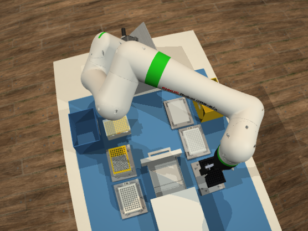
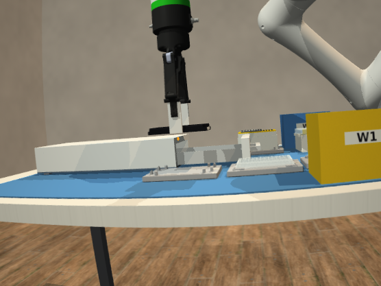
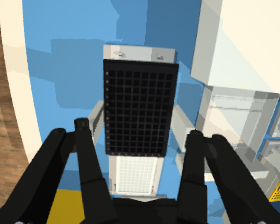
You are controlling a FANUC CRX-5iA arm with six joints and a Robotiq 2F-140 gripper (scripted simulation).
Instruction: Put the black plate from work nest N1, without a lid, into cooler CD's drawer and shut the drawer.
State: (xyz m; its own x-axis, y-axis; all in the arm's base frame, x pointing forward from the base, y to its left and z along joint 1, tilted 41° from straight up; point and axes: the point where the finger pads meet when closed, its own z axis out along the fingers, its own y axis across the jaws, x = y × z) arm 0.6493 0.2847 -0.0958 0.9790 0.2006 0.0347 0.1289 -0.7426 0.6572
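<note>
Right now the drawer is 20 cm to the right of my hand and 10 cm below it. Also, from my hand: yellow bin W1: 38 cm behind, 8 cm to the left, 9 cm below; black plate: 2 cm below; cooler CD: 13 cm ahead, 18 cm to the right, 9 cm below.
</note>
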